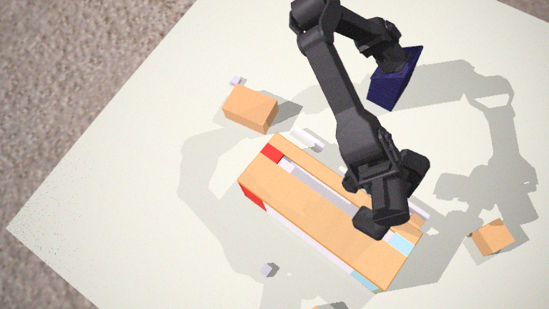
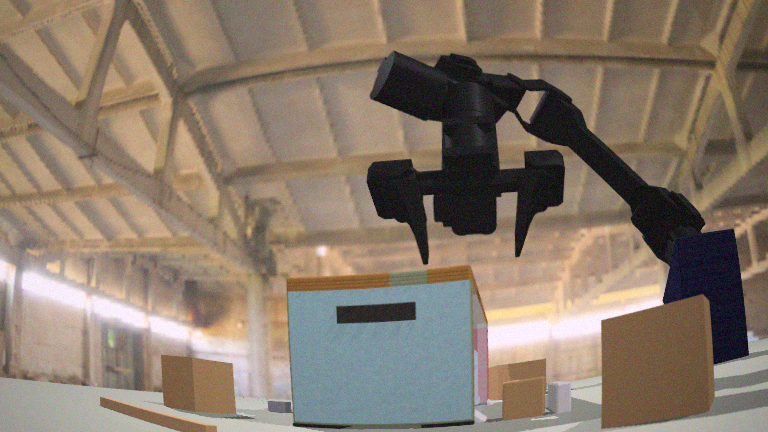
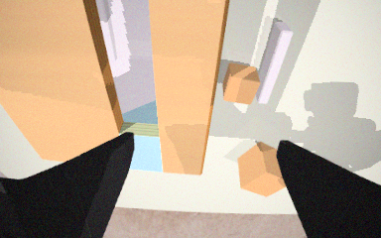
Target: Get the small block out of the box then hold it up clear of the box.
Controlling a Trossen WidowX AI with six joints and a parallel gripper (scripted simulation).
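Now: the block 40 mm behind my gripper tip, 60 mm to the left of it and 130 mm below it. Also, from my gripper tip: long box (20 mm ahead, 120 mm to the right, 90 mm below).
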